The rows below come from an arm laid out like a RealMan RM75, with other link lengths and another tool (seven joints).
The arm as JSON. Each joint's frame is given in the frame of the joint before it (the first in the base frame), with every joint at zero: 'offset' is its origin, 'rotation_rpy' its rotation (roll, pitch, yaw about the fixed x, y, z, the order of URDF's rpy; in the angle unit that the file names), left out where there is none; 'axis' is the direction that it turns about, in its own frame. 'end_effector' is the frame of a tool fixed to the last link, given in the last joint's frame.
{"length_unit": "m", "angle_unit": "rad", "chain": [
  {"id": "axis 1", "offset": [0.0, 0.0, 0.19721], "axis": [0.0, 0.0, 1.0]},
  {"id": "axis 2", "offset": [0.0, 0.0, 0.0], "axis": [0.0, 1.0, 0.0]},
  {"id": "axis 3", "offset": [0.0, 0.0, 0.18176], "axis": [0.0, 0.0, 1.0]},
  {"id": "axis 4", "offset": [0.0, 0.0, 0.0], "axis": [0.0, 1.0, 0.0]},
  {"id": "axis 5", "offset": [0.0, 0.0, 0.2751], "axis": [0.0, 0.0, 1.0]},
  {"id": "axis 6", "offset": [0.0, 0.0, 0.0], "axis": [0.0, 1.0, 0.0]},
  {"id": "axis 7", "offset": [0.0, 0.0, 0.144], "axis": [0.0, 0.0, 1.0]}
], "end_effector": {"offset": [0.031, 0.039, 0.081], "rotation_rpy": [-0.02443, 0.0, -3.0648]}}
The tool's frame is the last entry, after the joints.
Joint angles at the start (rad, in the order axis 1, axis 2, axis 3, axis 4, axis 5, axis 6, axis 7):
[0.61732 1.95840 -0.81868 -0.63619 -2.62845 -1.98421 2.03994]
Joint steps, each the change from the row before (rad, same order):
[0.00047 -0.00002 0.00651 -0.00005 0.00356 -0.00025 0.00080]
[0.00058 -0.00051 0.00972 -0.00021 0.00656 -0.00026 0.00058]
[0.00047 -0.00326 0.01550 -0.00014 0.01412 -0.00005 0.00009]
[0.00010 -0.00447 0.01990 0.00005 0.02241 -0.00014 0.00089]
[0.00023 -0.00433 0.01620 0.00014 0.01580 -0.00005 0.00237]
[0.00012 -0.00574 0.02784 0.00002 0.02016 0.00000 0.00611]
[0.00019 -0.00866 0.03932 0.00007 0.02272 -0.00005 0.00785]
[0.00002 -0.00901 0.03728 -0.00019 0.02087 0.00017 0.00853]
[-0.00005 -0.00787 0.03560 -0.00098 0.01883 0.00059 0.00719]
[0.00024 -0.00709 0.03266 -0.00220 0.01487 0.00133 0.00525]
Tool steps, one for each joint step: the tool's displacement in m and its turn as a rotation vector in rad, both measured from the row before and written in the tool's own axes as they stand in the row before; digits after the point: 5 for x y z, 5 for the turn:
[0.00126 -0.00051 -0.00039 0.00324 0.00884 0.00012]
[0.00201 -0.00073 -0.00075 0.00481 0.01440 -0.00073]
[0.00344 -0.00094 -0.00198 0.00707 0.02653 -0.00220]
[0.00498 -0.00158 -0.00262 0.01107 0.03750 -0.00328]
[0.00379 -0.00101 -0.00241 0.00704 0.02869 -0.00023]
[0.00560 -0.00142 -0.00370 0.01008 0.04361 0.00371]
[0.00708 -0.00142 -0.00561 0.01093 0.05719 0.00608]
[0.00685 -0.00123 -0.00576 0.00888 0.05407 0.00649]
[0.00666 -0.00113 -0.00543 0.00769 0.05112 0.00462]
[0.00618 -0.00070 -0.00517 0.00426 0.04574 0.00235]

